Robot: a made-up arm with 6 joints. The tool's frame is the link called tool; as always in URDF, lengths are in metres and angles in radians. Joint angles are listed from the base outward.
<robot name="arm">
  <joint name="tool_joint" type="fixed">
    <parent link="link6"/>
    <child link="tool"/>
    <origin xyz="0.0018 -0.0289 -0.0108" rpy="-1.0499 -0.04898 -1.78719"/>
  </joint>
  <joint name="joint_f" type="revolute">
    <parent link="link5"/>
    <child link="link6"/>
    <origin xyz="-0.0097 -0.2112 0.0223" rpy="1.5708 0 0"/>
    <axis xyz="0 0 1"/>
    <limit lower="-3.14" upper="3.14"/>
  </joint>
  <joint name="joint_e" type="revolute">
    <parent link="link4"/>
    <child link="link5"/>
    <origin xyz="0.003 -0.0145 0.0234" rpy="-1.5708 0 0"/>
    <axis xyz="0 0 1"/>
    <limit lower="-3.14" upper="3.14"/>
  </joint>
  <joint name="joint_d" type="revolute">
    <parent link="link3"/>
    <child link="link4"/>
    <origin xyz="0.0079 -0.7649 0.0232" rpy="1.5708 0 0"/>
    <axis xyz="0 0 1"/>
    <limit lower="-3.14" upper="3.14"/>
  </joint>
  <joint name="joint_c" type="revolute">
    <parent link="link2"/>
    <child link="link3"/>
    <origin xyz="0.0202 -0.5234 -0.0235"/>
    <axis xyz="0 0 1"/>
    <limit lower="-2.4" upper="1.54"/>
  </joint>
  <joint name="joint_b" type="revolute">
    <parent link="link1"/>
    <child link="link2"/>
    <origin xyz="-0.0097 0.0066 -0.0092" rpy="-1.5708 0 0"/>
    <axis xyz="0 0 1"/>
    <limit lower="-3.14" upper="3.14"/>
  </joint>
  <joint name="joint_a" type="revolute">
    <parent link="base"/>
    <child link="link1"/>
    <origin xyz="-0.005 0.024 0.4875"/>
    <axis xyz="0 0 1"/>
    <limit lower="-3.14" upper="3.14"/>
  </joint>
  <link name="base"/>
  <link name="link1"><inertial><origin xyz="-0.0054 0.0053 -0.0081"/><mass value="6.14"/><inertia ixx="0.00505" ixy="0" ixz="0" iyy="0.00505" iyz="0" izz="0.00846"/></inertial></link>
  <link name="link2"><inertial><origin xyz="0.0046 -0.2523 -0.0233"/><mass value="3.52"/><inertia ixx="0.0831" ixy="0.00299" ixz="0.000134" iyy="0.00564" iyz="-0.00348" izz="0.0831"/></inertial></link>
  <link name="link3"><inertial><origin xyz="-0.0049 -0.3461 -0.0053"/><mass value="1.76"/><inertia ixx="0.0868" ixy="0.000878" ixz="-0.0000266" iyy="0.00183" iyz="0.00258" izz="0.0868"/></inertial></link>
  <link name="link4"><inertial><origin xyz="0.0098 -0.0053 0.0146"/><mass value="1.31"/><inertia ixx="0.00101" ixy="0" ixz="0" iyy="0.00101" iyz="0" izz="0.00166"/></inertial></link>
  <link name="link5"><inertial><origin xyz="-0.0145 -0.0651 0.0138"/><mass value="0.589"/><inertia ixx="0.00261" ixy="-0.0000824" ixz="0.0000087" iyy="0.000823" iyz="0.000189" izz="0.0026"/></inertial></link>
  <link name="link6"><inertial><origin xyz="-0.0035 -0.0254 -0.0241"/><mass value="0.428"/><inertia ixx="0.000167" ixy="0" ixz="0" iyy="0.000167" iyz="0" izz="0.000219"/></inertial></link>
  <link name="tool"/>
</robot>
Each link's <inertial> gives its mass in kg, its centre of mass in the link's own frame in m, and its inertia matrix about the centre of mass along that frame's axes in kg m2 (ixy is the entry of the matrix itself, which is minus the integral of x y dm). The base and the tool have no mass. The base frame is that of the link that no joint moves.
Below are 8 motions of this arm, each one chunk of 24 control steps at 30 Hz.
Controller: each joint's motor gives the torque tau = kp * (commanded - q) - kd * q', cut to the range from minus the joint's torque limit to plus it. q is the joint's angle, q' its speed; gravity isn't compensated. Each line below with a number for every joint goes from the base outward.
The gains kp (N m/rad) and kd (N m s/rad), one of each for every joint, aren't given. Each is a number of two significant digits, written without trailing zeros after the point. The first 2 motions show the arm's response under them.
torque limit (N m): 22 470 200 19 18 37
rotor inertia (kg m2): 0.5 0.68 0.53 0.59 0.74 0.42
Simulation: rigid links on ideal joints. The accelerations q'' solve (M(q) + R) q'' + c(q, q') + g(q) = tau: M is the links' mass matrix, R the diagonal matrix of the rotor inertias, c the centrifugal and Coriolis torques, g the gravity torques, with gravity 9.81 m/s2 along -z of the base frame. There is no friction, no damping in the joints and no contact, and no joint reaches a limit. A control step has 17 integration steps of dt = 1/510 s. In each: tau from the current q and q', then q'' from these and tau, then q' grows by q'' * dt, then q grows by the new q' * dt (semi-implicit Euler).
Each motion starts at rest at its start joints. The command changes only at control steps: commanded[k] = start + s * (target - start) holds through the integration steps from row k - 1 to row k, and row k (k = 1, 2, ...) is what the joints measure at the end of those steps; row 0 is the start. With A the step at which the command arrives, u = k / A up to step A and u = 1 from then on. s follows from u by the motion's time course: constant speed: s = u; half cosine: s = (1 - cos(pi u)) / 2; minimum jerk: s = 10 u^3 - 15 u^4 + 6 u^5; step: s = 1 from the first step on.
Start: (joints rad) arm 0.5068 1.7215 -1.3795 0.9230 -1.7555 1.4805
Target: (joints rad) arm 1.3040 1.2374 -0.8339 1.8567 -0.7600 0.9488
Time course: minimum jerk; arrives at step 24
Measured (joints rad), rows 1 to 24:
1: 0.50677 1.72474 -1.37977 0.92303 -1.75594 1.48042
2: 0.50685 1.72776 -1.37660 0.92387 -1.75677 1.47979
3: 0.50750 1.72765 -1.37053 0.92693 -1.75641 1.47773
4: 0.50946 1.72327 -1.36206 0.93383 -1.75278 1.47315
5: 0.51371 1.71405 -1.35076 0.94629 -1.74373 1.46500
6: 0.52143 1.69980 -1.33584 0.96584 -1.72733 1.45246
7: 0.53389 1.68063 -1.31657 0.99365 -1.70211 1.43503
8: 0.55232 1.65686 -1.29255 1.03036 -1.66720 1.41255
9: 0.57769 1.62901 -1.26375 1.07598 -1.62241 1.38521
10: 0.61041 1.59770 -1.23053 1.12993 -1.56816 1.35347
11: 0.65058 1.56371 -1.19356 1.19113 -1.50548 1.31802
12: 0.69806 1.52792 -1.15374 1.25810 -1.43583 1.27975
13: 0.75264 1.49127 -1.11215 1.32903 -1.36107 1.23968
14: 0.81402 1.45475 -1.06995 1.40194 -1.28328 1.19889
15: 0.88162 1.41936 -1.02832 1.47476 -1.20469 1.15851
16: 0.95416 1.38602 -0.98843 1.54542 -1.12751 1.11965
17: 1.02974 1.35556 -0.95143 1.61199 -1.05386 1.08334
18: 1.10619 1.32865 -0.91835 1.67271 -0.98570 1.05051
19: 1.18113 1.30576 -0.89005 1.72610 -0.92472 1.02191
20: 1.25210 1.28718 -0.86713 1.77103 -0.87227 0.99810
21: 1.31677 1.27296 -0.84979 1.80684 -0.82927 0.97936
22: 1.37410 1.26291 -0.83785 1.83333 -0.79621 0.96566
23: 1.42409 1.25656 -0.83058 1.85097 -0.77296 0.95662
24: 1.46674 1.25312 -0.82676 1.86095 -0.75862 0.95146
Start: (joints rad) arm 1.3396 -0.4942 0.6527 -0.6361 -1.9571 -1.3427
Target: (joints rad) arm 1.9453 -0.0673 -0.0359 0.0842 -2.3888 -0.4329
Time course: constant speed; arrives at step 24
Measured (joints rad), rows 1 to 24:
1: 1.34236 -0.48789 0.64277 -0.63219 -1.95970 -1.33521
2: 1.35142 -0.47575 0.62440 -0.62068 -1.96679 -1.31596
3: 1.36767 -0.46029 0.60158 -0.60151 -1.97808 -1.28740
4: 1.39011 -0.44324 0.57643 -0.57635 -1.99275 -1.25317
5: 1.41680 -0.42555 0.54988 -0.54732 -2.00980 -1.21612
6: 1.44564 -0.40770 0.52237 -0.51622 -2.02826 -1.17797
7: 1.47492 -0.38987 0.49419 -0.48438 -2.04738 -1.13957
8: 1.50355 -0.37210 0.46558 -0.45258 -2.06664 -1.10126
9: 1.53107 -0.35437 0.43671 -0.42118 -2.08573 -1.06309
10: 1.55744 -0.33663 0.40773 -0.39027 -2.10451 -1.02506
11: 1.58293 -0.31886 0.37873 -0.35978 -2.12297 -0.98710
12: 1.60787 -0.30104 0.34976 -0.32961 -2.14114 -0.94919
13: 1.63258 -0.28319 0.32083 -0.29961 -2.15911 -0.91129
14: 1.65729 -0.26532 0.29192 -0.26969 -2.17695 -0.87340
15: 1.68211 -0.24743 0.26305 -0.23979 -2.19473 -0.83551
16: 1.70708 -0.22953 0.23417 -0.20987 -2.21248 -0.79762
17: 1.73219 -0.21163 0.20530 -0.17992 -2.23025 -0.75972
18: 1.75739 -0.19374 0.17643 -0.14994 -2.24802 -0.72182
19: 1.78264 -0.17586 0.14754 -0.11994 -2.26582 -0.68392
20: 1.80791 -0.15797 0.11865 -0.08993 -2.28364 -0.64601
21: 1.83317 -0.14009 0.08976 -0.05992 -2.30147 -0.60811
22: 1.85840 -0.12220 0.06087 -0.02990 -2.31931 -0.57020
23: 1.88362 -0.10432 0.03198 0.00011 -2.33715 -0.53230
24: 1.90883 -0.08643 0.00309 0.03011 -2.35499 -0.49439
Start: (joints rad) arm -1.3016 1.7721 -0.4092 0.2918 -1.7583 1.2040
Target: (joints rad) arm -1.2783 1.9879 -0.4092 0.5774 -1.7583 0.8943
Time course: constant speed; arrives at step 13
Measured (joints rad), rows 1 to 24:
1: -1.30150 1.78001 -0.41134 0.29464 -1.75828 1.19928
2: -1.30120 1.79512 -0.40960 0.30319 -1.75847 1.18715
3: -1.30066 1.81393 -0.40454 0.31760 -1.75883 1.16914
4: -1.29988 1.83401 -0.39819 0.33663 -1.75924 1.14756
5: -1.29887 1.85381 -0.39233 0.35861 -1.75964 1.12421
6: -1.29766 1.87259 -0.38801 0.38205 -1.75997 1.10018
7: -1.29626 1.89020 -0.38553 0.40587 -1.76019 1.07601
8: -1.29468 1.90688 -0.38464 0.42946 -1.76030 1.05192
9: -1.29292 1.92297 -0.38486 0.45256 -1.76030 1.02793
10: -1.29101 1.93885 -0.38562 0.47516 -1.76021 1.00403
11: -1.28893 1.95476 -0.38651 0.49737 -1.76006 0.98018
12: -1.28673 1.97085 -0.38723 0.51935 -1.75988 0.95636
13: -1.28440 1.98714 -0.38769 0.54123 -1.75969 0.93255
14: -1.28209 1.99881 -0.38405 0.56040 -1.75970 0.91343
15: -1.27992 2.00540 -0.38018 0.57422 -1.75982 0.90169
16: -1.27796 2.00808 -0.37841 0.58251 -1.75995 0.89581
17: -1.27624 2.00819 -0.37896 0.58627 -1.76001 0.89351
18: -1.27476 2.00695 -0.38105 0.58696 -1.75997 0.89299
19: -1.27355 2.00532 -0.38368 0.58595 -1.75985 0.89317
20: -1.27260 2.00392 -0.38609 0.58428 -1.75968 0.89352
21: -1.27192 2.00301 -0.38782 0.58265 -1.75952 0.89380
22: -1.27150 2.00261 -0.38877 0.58140 -1.75939 0.89398
23: -1.27134 2.00261 -0.38904 0.58062 -1.75931 0.89407
24: -1.27143 2.00285 -0.38888 0.58026 -1.75927 0.89410

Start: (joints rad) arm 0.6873 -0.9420 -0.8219 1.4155 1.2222 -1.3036
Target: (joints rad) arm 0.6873 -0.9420 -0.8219 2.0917 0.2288 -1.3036
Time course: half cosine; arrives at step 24
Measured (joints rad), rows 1 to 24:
1: 0.68730 -0.94479 -0.82400 1.41597 1.22178 -1.30361
2: 0.68729 -0.94950 -0.82981 1.41864 1.21942 -1.30368
3: 0.68725 -0.95392 -0.83648 1.42505 1.21324 -1.30383
4: 0.68713 -0.95705 -0.84193 1.43604 1.20160 -1.30399
5: 0.68692 -0.95868 -0.84532 1.45184 1.18331 -1.30412
6: 0.68660 -0.95907 -0.84671 1.47237 1.15772 -1.30419
7: 0.68617 -0.95869 -0.84663 1.49742 1.12467 -1.30421
8: 0.68564 -0.95798 -0.84578 1.52671 1.08442 -1.30419
9: 0.68502 -0.95729 -0.84474 1.55989 1.03755 -1.30415
10: 0.68433 -0.95680 -0.84389 1.59651 0.98488 -1.30412
11: 0.68361 -0.95656 -0.84339 1.63604 0.92739 -1.30410
12: 0.68289 -0.95656 -0.84326 1.67782 0.86618 -1.30409
13: 0.68224 -0.95670 -0.84340 1.72111 0.80242 -1.30409
14: 0.68171 -0.95691 -0.84370 1.76512 0.73728 -1.30410
15: 0.68134 -0.95712 -0.84404 1.80904 0.67195 -1.30411
16: 0.68120 -0.95729 -0.84434 1.85207 0.60759 -1.30412
17: 0.68131 -0.95739 -0.84454 1.89343 0.54531 -1.30412
18: 0.68171 -0.95742 -0.84463 1.93241 0.48616 -1.30412
19: 0.68240 -0.95739 -0.84463 1.96835 0.43116 -1.30411
20: 0.68337 -0.95733 -0.84455 2.00065 0.38123 -1.30410
21: 0.68459 -0.95724 -0.84442 2.02878 0.33719 -1.30408
22: 0.68602 -0.95715 -0.84426 2.05226 0.29980 -1.30407
23: 0.68760 -0.95706 -0.84411 2.07072 0.26968 -1.30405
24: 0.68928 -0.95698 -0.84397 2.08383 0.24736 -1.30404

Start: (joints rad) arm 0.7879 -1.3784 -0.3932 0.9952 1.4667 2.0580
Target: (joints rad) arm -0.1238 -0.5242 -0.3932 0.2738 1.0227 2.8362
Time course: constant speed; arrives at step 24
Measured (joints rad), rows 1 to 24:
1: 0.78722 -1.37114 -0.40325 0.99205 1.46445 2.06456
2: 0.78465 -1.35487 -0.41741 0.98270 1.45779 2.08133
3: 0.77917 -1.32990 -0.42795 0.96637 1.44653 2.10607
4: 0.76995 -1.29804 -0.43234 0.94354 1.43148 2.13553
5: 0.75665 -1.26167 -0.43131 0.91555 1.41383 2.16726
6: 0.73915 -1.22305 -0.42700 0.88413 1.39472 2.19981
7: 0.71735 -1.18392 -0.42162 0.85092 1.37506 2.23251
8: 0.69112 -1.14538 -0.41682 0.81726 1.35540 2.26512
9: 0.66025 -1.10790 -0.41345 0.78403 1.33601 2.29764
10: 0.62452 -1.07149 -0.41171 0.75168 1.31694 2.33009
11: 0.58368 -1.03592 -0.41135 0.72025 1.29812 2.36252
12: 0.53744 -1.00086 -0.41191 0.68962 1.27943 2.39495
13: 0.48560 -0.96601 -0.41294 0.65953 1.26077 2.42740
14: 0.42841 -0.93115 -0.41407 0.62981 1.24210 2.45985
15: 0.36660 -0.89615 -0.41509 0.60035 1.22343 2.49231
16: 0.30109 -0.86097 -0.41588 0.57101 1.20478 2.52478
17: 0.23293 -0.82560 -0.41644 0.54174 1.18621 2.55725
18: 0.16331 -0.79005 -0.41677 0.51248 1.16773 2.58970
19: 0.09355 -0.75435 -0.41691 0.48321 1.14939 2.62215
20: 0.02497 -0.71849 -0.41687 0.45389 1.13117 2.65459
21: -0.04122 -0.68248 -0.41664 0.42447 1.11308 2.68701
22: -0.10444 -0.64633 -0.41622 0.39487 1.09506 2.71941
23: -0.16438 -0.61007 -0.41562 0.36503 1.07707 2.75181
24: -0.22068 -0.57372 -0.41488 0.33499 1.05909 2.78419

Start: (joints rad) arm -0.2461 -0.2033 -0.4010 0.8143 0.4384 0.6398
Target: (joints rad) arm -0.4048 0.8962 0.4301 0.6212 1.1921 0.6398
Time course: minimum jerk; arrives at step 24
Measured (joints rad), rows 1 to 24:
1: -0.24614 -0.20380 -0.40278 0.81432 0.43861 0.63983
2: -0.24624 -0.20423 -0.40607 0.81438 0.43911 0.63986
3: -0.24645 -0.20178 -0.40899 0.81430 0.44027 0.63986
4: -0.24695 -0.19339 -0.40910 0.81372 0.44313 0.63982
5: -0.24799 -0.17631 -0.40367 0.81216 0.44914 0.63975
6: -0.25001 -0.14847 -0.39018 0.80918 0.45992 0.63967
7: -0.25364 -0.10871 -0.36681 0.80438 0.47693 0.63958
8: -0.25968 -0.05680 -0.33264 0.79753 0.50127 0.63951
9: -0.26884 0.00660 -0.28773 0.78859 0.53350 0.63946
10: -0.28061 0.08017 -0.23298 0.77768 0.57360 0.63943
11: -0.29264 0.16203 -0.16994 0.76496 0.62091 0.63943
12: -0.30305 0.24989 -0.10060 0.75061 0.67415 0.63942
13: -0.31201 0.34119 -0.02724 0.73492 0.73174 0.63939
14: -0.32022 0.43315 0.04778 0.71838 0.79198 0.63936
15: -0.32817 0.52299 0.12211 0.70152 0.85313 0.63935
16: -0.33613 0.60798 0.19348 0.68490 0.91343 0.63936
17: -0.34427 0.68563 0.25977 0.66906 0.97121 0.63940
18: -0.35269 0.75385 0.31910 0.65451 1.02490 0.63947
19: -0.36140 0.81106 0.36993 0.64168 1.07309 0.63956
20: -0.37038 0.85632 0.41115 0.63093 1.11463 0.63965
21: -0.37952 0.88941 0.44216 0.62246 1.14865 0.63974
22: -0.38866 0.91087 0.46298 0.61637 1.17471 0.63982
23: -0.39758 0.92208 0.47425 0.61256 1.19286 0.63987
24: -0.40606 0.92524 0.47731 0.61082 1.20376 0.63990

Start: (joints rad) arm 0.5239 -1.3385 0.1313 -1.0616 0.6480 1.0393
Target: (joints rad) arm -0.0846 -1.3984 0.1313 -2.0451 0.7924 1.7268
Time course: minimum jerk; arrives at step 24
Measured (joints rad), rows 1 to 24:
1: 0.52392 -1.34139 0.12987 -1.06170 0.64817 1.03941
2: 0.52390 -1.34630 0.12470 -1.06286 0.64839 1.04012
3: 0.52365 -1.35135 0.11833 -1.06655 0.64858 1.04256
4: 0.52287 -1.35564 0.11282 -1.07443 0.64900 1.04824
5: 0.52112 -1.35890 0.10917 -1.08819 0.65009 1.05858
6: 0.51784 -1.36131 0.10753 -1.10933 0.65232 1.07469
7: 0.51238 -1.36331 0.10751 -1.13898 0.65605 1.09719
8: 0.50403 -1.36535 0.10848 -1.17776 0.66146 1.12627
9: 0.49210 -1.36781 0.10980 -1.22572 0.66857 1.16166
10: 0.47626 -1.37091 0.11099 -1.28228 0.67719 1.20273
11: 0.45646 -1.37470 0.11174 -1.34639 0.68706 1.24858
12: 0.43277 -1.37910 0.11196 -1.41653 0.69785 1.29803
13: 0.40525 -1.38393 0.11168 -1.49085 0.70925 1.34980
14: 0.37394 -1.38896 0.11102 -1.56731 0.72095 1.40247
15: 0.33888 -1.39398 0.11012 -1.64372 0.73267 1.45460
16: 0.30009 -1.39876 0.10914 -1.71791 0.74409 1.50478
17: 0.25757 -1.40316 0.10818 -1.78780 0.75493 1.55166
18: 0.21130 -1.40703 0.10731 -1.85155 0.76492 1.59407
19: 0.16126 -1.41029 0.10658 -1.90759 0.77381 1.63103
20: 0.10782 -1.41289 0.10599 -1.95479 0.78134 1.66183
21: 0.05226 -1.41484 0.10556 -1.99252 0.78728 1.68609
22: -0.00389 -1.41613 0.10531 -2.02068 0.79152 1.70383
23: -0.05902 -1.41683 0.10526 -2.03978 0.79413 1.71555
24: -0.11156 -1.41703 0.10546 -2.05101 0.79532 1.72225

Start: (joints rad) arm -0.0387 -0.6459 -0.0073 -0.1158 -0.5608 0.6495
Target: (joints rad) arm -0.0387 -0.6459 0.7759 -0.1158 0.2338 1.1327
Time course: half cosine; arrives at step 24
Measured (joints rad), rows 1 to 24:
1: -0.03868 -0.64792 -0.00756 -0.11581 -0.56082 0.64987
2: -0.03864 -0.65181 -0.00767 -0.11585 -0.56020 0.65162
3: -0.03861 -0.65617 -0.00452 -0.11593 -0.55741 0.65590
4: -0.03862 -0.65997 0.00430 -0.11604 -0.55076 0.66348
5: -0.03866 -0.66259 0.02016 -0.11615 -0.53882 0.67473
6: -0.03875 -0.66387 0.04349 -0.11624 -0.52061 0.68968
7: -0.03886 -0.66395 0.07396 -0.11630 -0.49569 0.70817
8: -0.03899 -0.66313 0.11078 -0.11632 -0.46413 0.72987
9: -0.03913 -0.66176 0.15288 -0.11632 -0.42646 0.75439
10: -0.03924 -0.66014 0.19913 -0.11628 -0.38348 0.78128
11: -0.03932 -0.65846 0.24845 -0.11623 -0.33619 0.81006
12: -0.03935 -0.65686 0.29981 -0.11618 -0.28566 0.84023
13: -0.03933 -0.65537 0.35227 -0.11612 -0.23298 0.87126
14: -0.03924 -0.65398 0.40498 -0.11606 -0.17919 0.90261
15: -0.03910 -0.65268 0.45709 -0.11599 -0.12527 0.93376
16: -0.03893 -0.65144 0.50779 -0.11593 -0.07218 0.96417
17: -0.03874 -0.65024 0.55627 -0.11586 -0.02080 0.99332
18: -0.03856 -0.64910 0.60174 -0.11579 0.02804 1.02072
19: -0.03841 -0.64803 0.64343 -0.11572 0.07353 1.04590
20: -0.03830 -0.64706 0.68062 -0.11564 0.11493 1.06842
21: -0.03823 -0.64622 0.71265 -0.11556 0.15154 1.08791
22: -0.03820 -0.64551 0.73896 -0.11548 0.18273 1.10403
23: -0.03820 -0.64496 0.75907 -0.11541 0.20797 1.11649
24: -0.03820 -0.64455 0.77264 -0.11535 0.22682 1.12510

